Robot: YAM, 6 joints.
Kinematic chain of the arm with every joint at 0, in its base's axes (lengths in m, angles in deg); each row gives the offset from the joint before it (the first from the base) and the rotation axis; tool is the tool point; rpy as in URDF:
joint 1: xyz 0 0 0.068 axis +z
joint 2: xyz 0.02 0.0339 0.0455 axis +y
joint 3: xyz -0.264 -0.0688 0 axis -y
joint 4: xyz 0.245 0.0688 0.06 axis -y
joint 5: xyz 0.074 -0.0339 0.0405 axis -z
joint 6: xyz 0.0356 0 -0.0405 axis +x
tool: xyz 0 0 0 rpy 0 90 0
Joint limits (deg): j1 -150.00..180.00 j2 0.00..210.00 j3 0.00..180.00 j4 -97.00..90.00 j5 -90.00..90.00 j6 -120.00..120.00
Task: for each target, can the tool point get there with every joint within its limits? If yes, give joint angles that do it. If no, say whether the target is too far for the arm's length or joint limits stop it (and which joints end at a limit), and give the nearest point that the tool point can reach.
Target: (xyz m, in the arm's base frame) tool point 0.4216 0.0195 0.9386
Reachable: no: too far | nearest point 0.2938 0.0136 0.6761 | short by 0.292 m
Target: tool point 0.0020 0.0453 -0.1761
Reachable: yes | joints 55.54 191.46 52.69 -23.52 -42.42 61.59
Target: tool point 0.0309 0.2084 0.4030
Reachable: yes | joints 90.79 67.57 78.75 -56.62 71.33 -47.82
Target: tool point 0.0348 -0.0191 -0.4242
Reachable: no: joint limits stop it (at a limit: joint 2) | nearest point 0.0727 -0.0399 -0.3402 | short by 0.094 m
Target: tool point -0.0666 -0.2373 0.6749
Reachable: yes | joints -104.31 103.95 163.00 -22.99 9.53 29.93
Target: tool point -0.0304 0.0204 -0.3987
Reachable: no: joint limits stop it (at a limit: joint 2) | nearest point -0.0601 0.0403 -0.3345 | short by 0.073 m
